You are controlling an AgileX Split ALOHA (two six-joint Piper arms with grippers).
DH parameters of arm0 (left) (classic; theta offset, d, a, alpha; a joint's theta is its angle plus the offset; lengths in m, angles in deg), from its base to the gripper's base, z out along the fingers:
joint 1: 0 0.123 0 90
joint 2: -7.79 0 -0.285 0
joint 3: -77.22 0 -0.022 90
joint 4: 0 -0.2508 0 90
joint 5: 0 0 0.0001 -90
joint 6: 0 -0.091 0 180
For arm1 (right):
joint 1: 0 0.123 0 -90
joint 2: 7.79 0 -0.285 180
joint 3: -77.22 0 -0.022 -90
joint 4: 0 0.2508 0 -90
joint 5: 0 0 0.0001 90
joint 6: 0 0.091 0 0
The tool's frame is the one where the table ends.
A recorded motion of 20 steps. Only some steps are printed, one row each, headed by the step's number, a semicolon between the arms.
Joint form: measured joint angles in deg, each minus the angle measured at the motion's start. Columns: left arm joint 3, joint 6, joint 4, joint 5, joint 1, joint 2; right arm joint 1, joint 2, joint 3, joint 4, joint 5, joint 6.
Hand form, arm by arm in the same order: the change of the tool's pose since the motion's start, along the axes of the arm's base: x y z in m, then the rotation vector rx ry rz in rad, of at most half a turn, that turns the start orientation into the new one. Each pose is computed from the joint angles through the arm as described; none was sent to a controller.
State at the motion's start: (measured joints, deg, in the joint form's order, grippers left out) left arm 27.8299 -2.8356 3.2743 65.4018 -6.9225 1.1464; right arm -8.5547 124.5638 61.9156 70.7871 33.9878 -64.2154
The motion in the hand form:
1: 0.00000 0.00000 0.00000 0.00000 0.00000 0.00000; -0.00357 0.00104 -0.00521 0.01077 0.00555 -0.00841
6: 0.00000 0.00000 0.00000 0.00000 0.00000 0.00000; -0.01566 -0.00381 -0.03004 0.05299 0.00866 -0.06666
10: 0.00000 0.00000 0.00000 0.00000 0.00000 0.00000; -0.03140 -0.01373 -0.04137 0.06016 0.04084 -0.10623
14: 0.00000 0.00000 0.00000 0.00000 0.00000 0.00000; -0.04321 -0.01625 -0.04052 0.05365 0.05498 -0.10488
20: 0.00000 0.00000 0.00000 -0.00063 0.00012 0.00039; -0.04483 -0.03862 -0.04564 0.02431 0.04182 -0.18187
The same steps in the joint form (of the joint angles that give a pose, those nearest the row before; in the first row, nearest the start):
1: 0.00 0.00 0.00 0.00 0.00 0.00; 0.00 0.47 -1.03 2.36 -0.12 -1.99
6: 0.00 0.00 0.00 0.00 0.00 0.00; -1.39 3.61 -4.51 14.39 -0.10 -13.07
10: 0.00 0.00 0.00 0.00 0.00 0.00; -3.50 4.32 -7.79 17.56 -0.17 -16.73
14: 0.00 0.00 0.00 0.00 0.00 0.00; -4.32 3.13 -10.45 17.60 -0.35 -18.03
20: 0.00 0.04 0.00 0.00 0.00 0.00; -7.74 3.86 -10.58 20.89 -2.20 -21.46

